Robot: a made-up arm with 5 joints. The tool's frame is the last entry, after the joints.
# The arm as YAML. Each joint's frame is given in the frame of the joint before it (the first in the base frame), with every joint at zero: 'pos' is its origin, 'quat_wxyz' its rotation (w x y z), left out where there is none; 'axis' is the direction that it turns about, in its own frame. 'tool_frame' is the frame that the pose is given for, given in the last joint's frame.
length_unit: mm
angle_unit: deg
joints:
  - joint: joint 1
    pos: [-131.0, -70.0, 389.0]
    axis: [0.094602, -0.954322, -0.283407]
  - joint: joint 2
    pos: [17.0, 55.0, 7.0]
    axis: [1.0, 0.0, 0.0]
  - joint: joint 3
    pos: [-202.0, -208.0, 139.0]
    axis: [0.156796, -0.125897, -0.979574]
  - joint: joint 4
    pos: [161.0, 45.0, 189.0]
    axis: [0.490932, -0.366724, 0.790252]
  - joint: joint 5
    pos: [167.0, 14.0, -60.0]
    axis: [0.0, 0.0, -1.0]
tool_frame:
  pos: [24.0, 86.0, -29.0]
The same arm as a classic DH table. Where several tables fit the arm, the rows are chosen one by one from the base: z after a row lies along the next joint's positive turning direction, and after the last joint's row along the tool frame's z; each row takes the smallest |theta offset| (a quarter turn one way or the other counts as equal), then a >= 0, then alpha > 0; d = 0 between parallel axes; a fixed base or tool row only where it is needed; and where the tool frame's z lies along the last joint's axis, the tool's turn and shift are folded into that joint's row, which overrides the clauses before.
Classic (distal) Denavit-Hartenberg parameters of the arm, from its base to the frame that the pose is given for. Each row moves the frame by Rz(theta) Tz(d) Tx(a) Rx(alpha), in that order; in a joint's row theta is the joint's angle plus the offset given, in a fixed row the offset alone. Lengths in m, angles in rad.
base (fixed): d 0.4058; theta offset 0.0988; a -0.1373; alpha 1.8581
joint 1: d 0.0042; theta offset -1.5427; a 0.0089; alpha -1.4761
joint 2: d -0.1621; theta offset 1.1543; a -0.224; alpha 1.4134
joint 3: d -0.1607; theta offset 0.6584; a 0.1321; alpha -2.2797
joint 4: d 0.3854; theta offset 0.0093; a 0.1112; alpha 2.4821
joint 5: d 0; theta offset -0.3694; a 0.0893; alpha 3.1416
tool (fixed): d -0.2508; theta offset -1.2987; a 0; alpha 0

